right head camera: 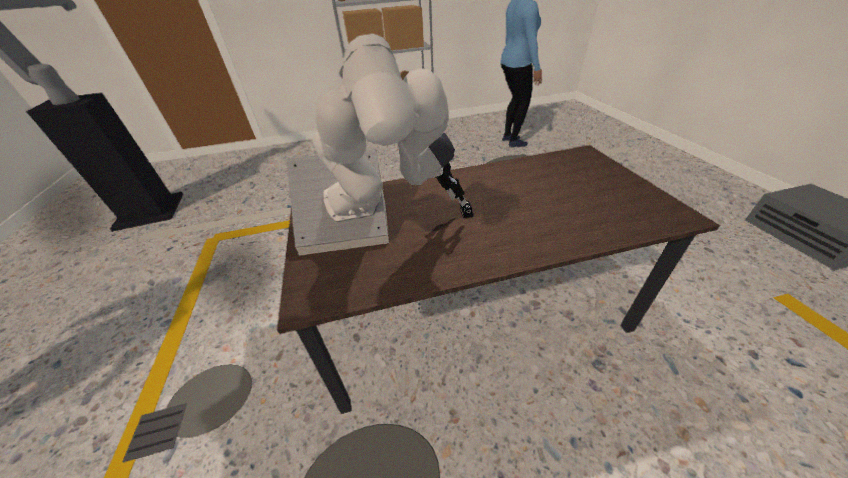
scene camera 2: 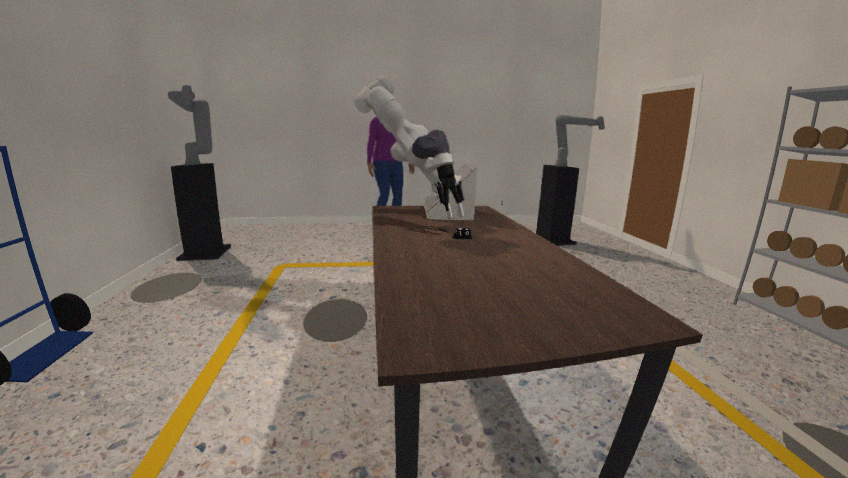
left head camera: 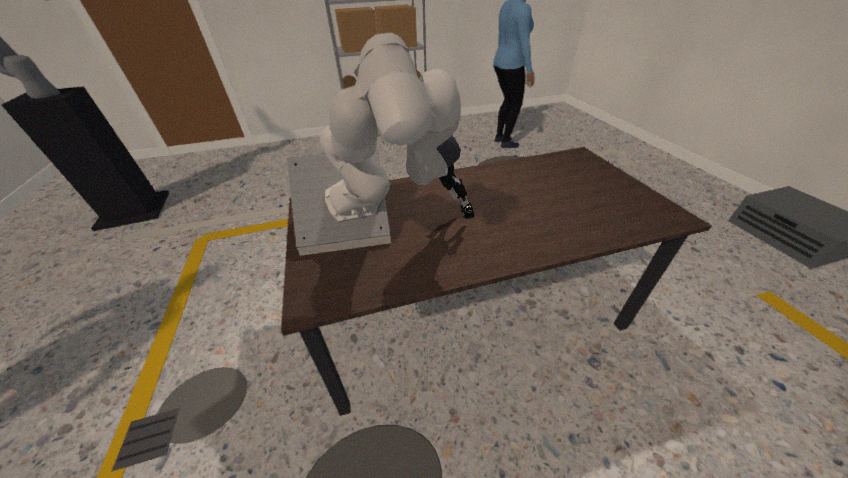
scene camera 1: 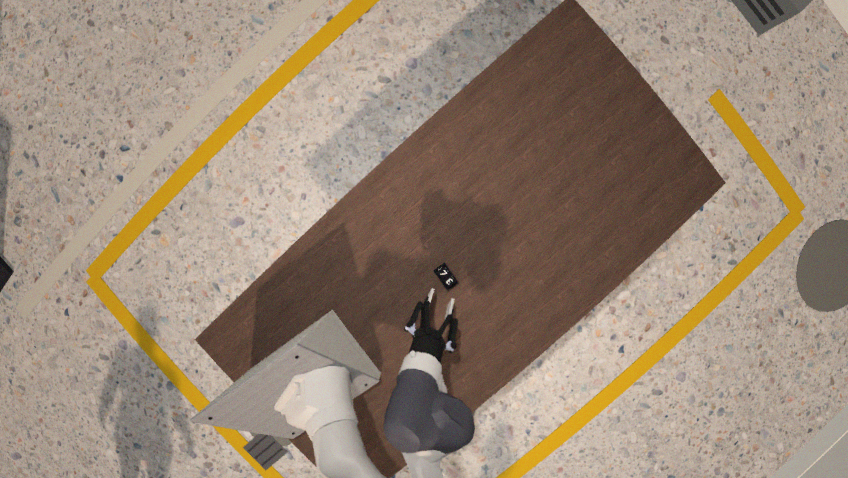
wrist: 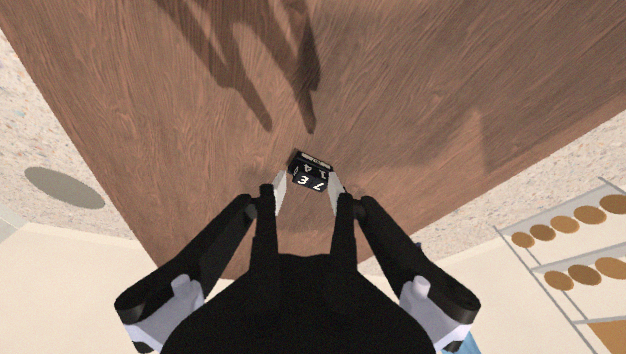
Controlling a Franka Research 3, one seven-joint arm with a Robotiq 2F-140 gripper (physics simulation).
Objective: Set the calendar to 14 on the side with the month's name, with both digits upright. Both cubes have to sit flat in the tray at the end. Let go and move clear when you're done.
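The black calendar [scene camera 1: 445,276] [scene camera 2: 462,233] [wrist: 311,171] stands on the table, with both cubes side by side in its tray, looking flat. In the wrist view the month's-name strip [wrist: 316,160] is at the top of the picture. The cube faces beside it show 1 and 4, upside down in this picture, so they read 14 upright from the month's side. The top faces show 3 and 7. Scene camera 2 shows the opposite side, with 1 and 0. My gripper [scene camera 1: 441,293] [scene camera 2: 455,214] [wrist: 307,180] is open and empty, tilted, with its fingertips above the table and apart from the calendar.
The brown table [left head camera: 570,207] [right head camera: 570,207] [scene camera 1: 564,148] carries the robot's grey base plate [left head camera: 308,207] [scene camera 1: 249,397] at one end. A person in blue [left head camera: 511,65] [right head camera: 521,65] stands behind the table. A shelf rack [scene camera 2: 770,178] stands by the wall.
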